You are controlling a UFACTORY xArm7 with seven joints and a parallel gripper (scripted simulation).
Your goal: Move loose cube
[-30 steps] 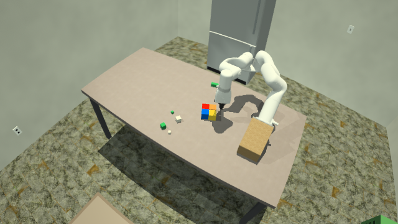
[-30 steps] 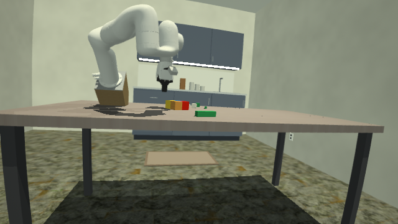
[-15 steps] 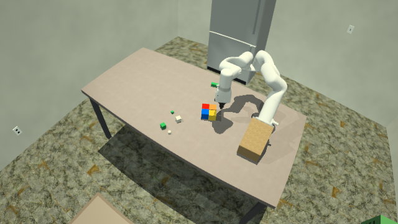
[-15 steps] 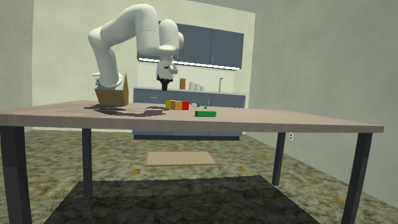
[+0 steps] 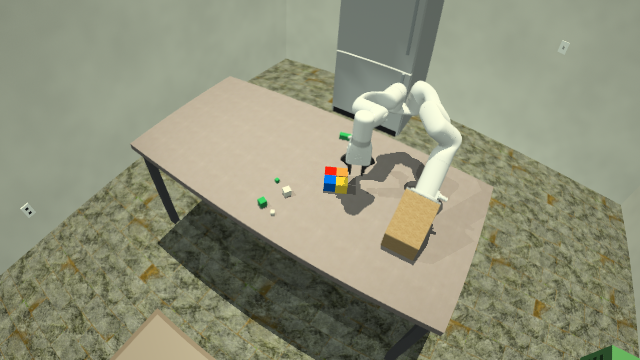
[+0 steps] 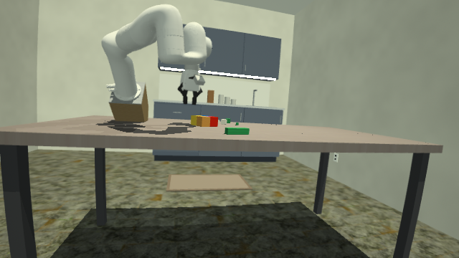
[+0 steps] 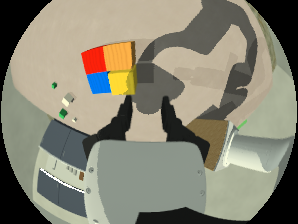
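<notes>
My hand is 5 cm short of the yellow cube, 2 cm to the right of it and 10 cm above it. Round my hand: red cube: 12 cm ahead, 1 cm to the right, 10 cm below; then blue cube: 10 cm ahead, 3 cm to the left, 10 cm below; then orange cube: 7 cm ahead, 3 cm to the right, 10 cm below.
</notes>
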